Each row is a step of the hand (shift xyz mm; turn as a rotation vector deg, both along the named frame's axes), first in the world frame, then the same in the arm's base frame.
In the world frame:
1: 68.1 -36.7 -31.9 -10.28 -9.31 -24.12
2: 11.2 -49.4 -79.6 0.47 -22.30 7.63
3: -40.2 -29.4 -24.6 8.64 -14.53 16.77
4: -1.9 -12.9 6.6 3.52 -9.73 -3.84
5: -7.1 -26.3 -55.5 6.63 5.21 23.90
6: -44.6 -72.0 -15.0 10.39 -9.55 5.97
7: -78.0 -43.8 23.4 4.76 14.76 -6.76
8: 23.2 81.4 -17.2 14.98 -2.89 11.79
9: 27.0 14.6 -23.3 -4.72 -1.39 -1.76
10: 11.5 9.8 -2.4 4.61 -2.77 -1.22
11: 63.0 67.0 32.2 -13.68 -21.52 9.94
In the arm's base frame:
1: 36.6 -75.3 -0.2 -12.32 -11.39 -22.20
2: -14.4 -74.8 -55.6 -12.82 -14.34 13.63
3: -48.3 -11.8 -24.9 -2.23 -8.94 21.96
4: -9.3 -6.3 9.3 -2.46 -10.76 0.26
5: -17.6 -38.4 -45.2 7.00 10.01 22.21
6: -76.8 -38.4 -4.8 2.69 -10.26 11.06
7: -90.2 15.2 13.2 12.74 6.24 -9.22
8: 66.6 43.9 -33.2 9.91 -5.20 15.70
9: 31.8 -11.7 -18.4 -4.55 0.64 -2.48
10: 15.2 0.7 -2.0 2.26 -4.94 0.93
11: 88.0 32.0 27.0 -24.09 -5.65 11.70

